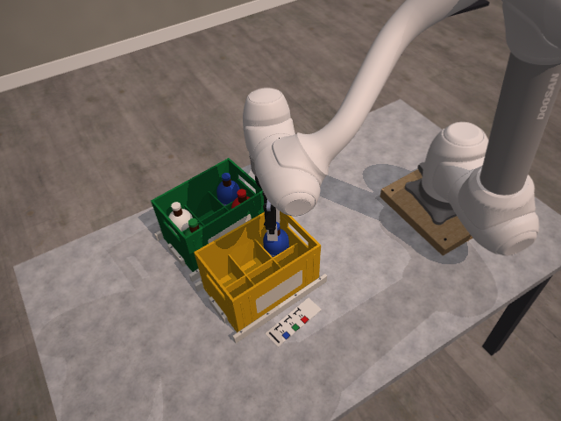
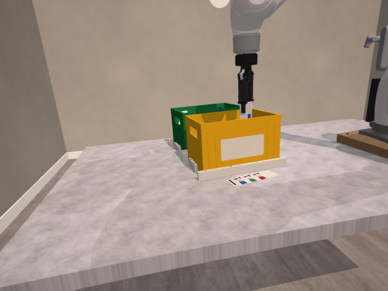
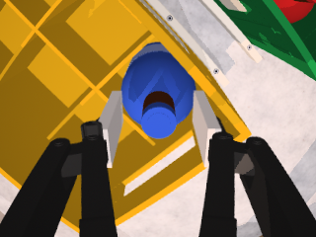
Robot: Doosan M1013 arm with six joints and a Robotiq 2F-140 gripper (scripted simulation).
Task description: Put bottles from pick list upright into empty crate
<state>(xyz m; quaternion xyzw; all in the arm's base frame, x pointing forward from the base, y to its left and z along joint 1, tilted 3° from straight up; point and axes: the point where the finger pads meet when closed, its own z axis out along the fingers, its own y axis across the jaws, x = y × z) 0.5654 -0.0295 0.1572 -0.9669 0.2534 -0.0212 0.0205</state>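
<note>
My gripper is now 200 mm short of the green bottle, 110 mm to the left of it and 80 mm above it. From my hand the other things lie so: yellow crate: 90 mm below, 70 mm ahead, 60 mm to the left; then blue bottle: 80 mm below; then red-capped bottle: 150 mm to the right, 80 mm below, 30 mm ahead.
</note>
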